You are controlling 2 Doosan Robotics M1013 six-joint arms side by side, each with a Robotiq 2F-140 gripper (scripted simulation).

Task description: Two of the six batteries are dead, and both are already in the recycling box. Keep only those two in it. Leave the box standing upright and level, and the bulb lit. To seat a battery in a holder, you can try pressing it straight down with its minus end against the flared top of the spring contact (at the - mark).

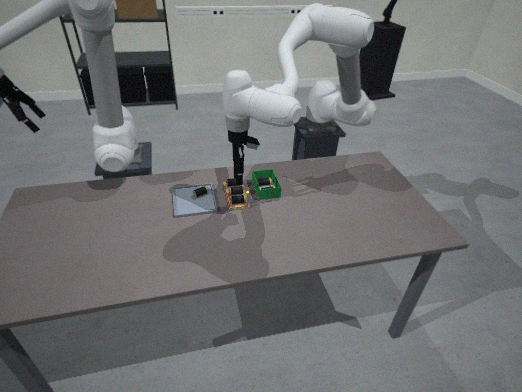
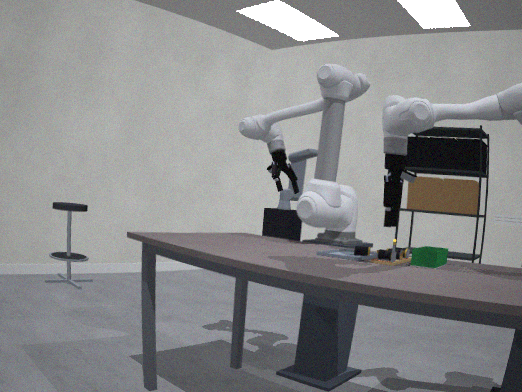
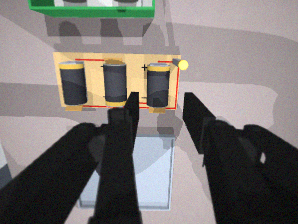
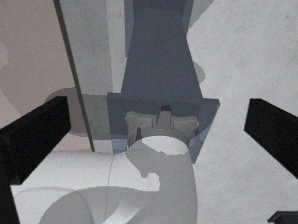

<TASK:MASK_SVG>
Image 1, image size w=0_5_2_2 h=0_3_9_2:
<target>pale blue tray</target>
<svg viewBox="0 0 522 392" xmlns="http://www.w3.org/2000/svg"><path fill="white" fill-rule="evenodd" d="M212 184L172 187L174 194L173 206L175 207L174 218L216 213L217 207ZM208 188L208 193L194 197L193 190L203 186Z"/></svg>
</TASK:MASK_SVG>
